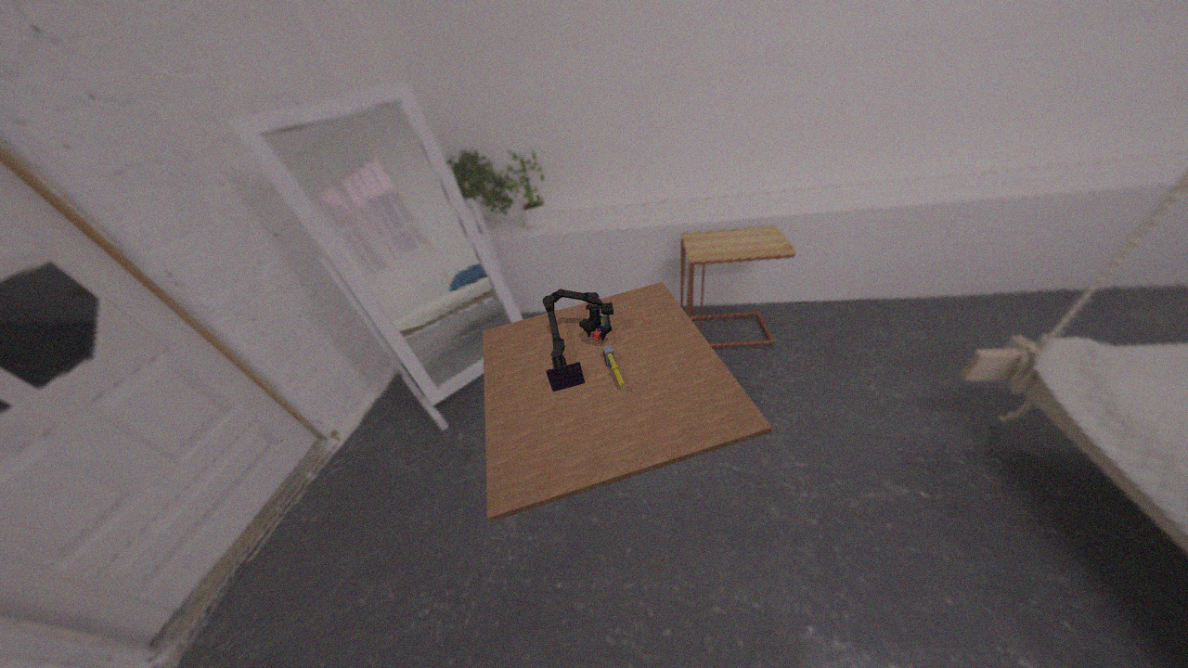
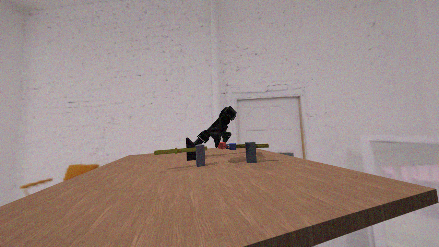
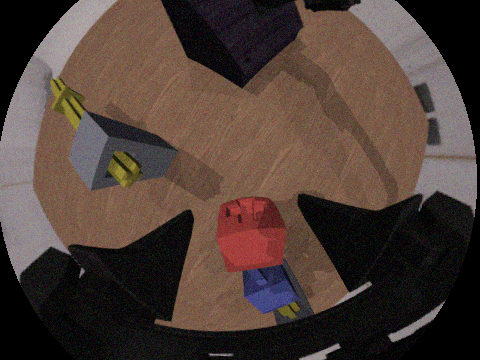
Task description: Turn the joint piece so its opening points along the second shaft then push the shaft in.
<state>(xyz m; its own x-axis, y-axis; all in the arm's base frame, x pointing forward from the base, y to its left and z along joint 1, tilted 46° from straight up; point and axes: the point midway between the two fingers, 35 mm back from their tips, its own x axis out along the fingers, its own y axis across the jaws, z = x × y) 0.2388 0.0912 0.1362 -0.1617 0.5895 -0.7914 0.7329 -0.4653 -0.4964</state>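
The red joint piece is 10 mm ahead of my gripper tip, 20 mm to the left of it and 10 mm above it.
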